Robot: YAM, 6 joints.
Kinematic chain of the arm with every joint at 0, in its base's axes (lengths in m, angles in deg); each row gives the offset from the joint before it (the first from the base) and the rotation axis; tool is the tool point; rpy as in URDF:
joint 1: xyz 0 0 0.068 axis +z
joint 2: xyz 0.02 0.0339 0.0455 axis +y
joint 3: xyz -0.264 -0.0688 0 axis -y
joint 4: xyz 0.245 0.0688 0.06 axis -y
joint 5: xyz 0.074 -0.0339 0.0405 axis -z
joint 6: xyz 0.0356 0 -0.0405 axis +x
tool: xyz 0 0 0 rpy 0 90 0
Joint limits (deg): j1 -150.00..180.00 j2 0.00..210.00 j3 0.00..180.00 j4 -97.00..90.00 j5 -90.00..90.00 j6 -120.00..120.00
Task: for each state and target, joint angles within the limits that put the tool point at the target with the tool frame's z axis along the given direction. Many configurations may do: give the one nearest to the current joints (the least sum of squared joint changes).
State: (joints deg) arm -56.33 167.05 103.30 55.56 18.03 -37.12
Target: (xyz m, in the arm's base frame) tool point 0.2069 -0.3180 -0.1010 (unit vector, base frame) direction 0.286 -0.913 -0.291
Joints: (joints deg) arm -55.43 164.50 61.15 85.69 16.41 -37.12
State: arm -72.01 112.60 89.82 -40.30 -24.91 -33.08
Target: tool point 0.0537 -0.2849 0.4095 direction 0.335 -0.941 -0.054
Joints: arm -80.57 71.04 69.24 -1.35 -10.15 -33.08
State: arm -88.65 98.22 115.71 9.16 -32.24 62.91
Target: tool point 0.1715 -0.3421 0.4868 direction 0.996 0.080 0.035
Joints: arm -68.48 100.32 110.78 -3.60 -72.95 62.91
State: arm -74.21 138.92 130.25 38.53 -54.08 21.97
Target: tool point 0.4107 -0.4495 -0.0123 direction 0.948 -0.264 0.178
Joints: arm -49.42 187.57 147.17 52.69 -33.25 21.97
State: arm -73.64 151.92 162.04 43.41 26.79 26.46
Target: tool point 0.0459 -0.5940 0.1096 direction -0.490 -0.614 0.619
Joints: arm -83.68 182.44 152.64 77.86 33.68 26.46
